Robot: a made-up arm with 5 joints. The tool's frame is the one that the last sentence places.
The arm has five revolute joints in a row. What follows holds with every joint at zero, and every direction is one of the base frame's. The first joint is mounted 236 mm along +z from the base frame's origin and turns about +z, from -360 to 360 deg. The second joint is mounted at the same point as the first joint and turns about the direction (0, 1, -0.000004), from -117.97 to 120 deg. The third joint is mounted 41 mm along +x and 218 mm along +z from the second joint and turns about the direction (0, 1, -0.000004), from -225 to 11 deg. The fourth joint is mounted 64 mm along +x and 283 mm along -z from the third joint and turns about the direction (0, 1, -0.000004), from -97 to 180 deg. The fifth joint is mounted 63 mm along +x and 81 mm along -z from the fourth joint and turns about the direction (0, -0.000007, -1), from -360 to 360 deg. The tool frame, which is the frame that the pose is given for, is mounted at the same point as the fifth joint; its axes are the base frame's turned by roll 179.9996, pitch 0 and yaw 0 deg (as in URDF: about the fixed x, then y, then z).
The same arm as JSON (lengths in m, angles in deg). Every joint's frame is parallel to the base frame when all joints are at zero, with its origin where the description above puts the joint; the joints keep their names.
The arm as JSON. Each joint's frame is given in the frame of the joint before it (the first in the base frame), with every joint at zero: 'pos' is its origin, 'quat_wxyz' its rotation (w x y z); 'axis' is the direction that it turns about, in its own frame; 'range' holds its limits. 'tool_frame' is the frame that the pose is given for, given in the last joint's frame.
{
  "length_unit": "m",
  "angle_unit": "deg",
  "joints": [
    {
      "joint": "joint 1",
      "pos": [
        0.0,
        0.0,
        0.236
      ],
      "quat_wxyz": [
        1.0,
        0.0,
        0.0,
        0.0
      ],
      "axis": [
        0.0,
        0.0,
        1.0
      ],
      "range": [
        -360.0,
        360.0
      ]
    },
    {
      "joint": "joint 2",
      "pos": [
        0.0,
        0.0,
        0.0
      ],
      "quat_wxyz": [
        1.0,
        0.0,
        0.0,
        0.0
      ],
      "axis": [
        0.0,
        1.0,
        0.0
      ],
      "range": [
        -117.97,
        120.0
      ]
    },
    {
      "joint": "joint 3",
      "pos": [
        0.041,
        0.0,
        0.218
      ],
      "quat_wxyz": [
        1.0,
        0.0,
        0.0,
        0.0
      ],
      "axis": [
        0.0,
        1.0,
        0.0
      ],
      "range": [
        -225.0,
        11.0
      ]
    },
    {
      "joint": "joint 4",
      "pos": [
        0.064,
        0.0,
        -0.283
      ],
      "quat_wxyz": [
        1.0,
        0.0,
        0.0,
        0.0
      ],
      "axis": [
        0.0,
        1.0,
        0.0
      ],
      "range": [
        -97.0,
        180.0
      ]
    },
    {
      "joint": "joint 5",
      "pos": [
        0.063,
        0.0,
        -0.081
      ],
      "quat_wxyz": [
        1.0,
        0.0,
        0.0,
        0.0
      ],
      "axis": [
        0.0,
        0.0,
        -1.0
      ],
      "range": [
        -360.0,
        360.0
      ]
    }
  ],
  "tool_frame": {
    "pos": [
      0.0,
      0.0,
      0.0
    ],
    "quat_wxyz": [
      0.000003,
      1.0,
      0.0,
      0.0
    ]
  }
}

